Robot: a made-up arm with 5 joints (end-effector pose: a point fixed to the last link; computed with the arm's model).
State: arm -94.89 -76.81 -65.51 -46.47 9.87
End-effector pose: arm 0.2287 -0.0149 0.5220 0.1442 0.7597 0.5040 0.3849
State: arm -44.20 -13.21 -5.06 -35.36 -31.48
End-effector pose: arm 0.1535 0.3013 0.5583 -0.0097 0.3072 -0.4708 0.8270
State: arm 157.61 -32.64 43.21 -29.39 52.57
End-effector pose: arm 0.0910 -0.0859 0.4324 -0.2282 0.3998 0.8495 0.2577
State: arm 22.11 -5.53 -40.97 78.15 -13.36
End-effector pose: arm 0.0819 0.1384 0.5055 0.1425 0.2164 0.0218 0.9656
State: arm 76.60 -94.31 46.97 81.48 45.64
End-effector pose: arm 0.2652 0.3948 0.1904 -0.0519 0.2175 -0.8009 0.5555
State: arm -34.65 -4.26 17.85 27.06 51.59
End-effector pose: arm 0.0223 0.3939 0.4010 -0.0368 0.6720 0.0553 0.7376
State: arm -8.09 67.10 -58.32 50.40 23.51
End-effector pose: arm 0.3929 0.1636 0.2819 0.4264 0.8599 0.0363 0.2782
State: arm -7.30 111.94 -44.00 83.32 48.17
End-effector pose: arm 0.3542 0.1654 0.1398 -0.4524 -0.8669 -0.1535 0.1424
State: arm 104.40 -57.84 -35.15 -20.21 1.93
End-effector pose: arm 0.1619 0.3201 0.5658 0.5609 -0.2643 -0.7158 0.3212
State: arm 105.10 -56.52 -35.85 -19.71 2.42
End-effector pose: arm 0.1605 0.3125 0.5680 0.5681 -0.2593 -0.7130 0.3188
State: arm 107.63 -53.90 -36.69 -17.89 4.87
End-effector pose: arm 0.1645 0.2964 0.5718 0.5796 -0.2568 -0.7058 0.3163
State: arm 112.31 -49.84 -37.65 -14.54 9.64
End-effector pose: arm 0.1725 0.2706 0.5764 0.5968 -0.2591 -0.6916 0.3137
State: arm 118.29 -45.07 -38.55 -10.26 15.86
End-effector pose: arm 0.1798 0.2402 0.5801 0.6177 -0.2672 -0.6709 0.3112
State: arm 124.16 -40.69 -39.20 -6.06 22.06
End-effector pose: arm 0.1835 0.2128 0.5821 0.6372 -0.2794 -0.6481 0.3097
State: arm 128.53 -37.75 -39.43 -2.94 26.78
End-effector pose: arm 0.1853 0.1943 0.5827 0.6496 -0.2912 -0.6303 0.3098
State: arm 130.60 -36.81 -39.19 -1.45 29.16
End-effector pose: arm 0.1884 0.1871 0.5827 0.6522 -0.2978 -0.6234 0.3118
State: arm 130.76 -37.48 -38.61 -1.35 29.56
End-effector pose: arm 0.1935 0.1886 0.5825 0.6471 -0.2996 -0.6264 0.3148
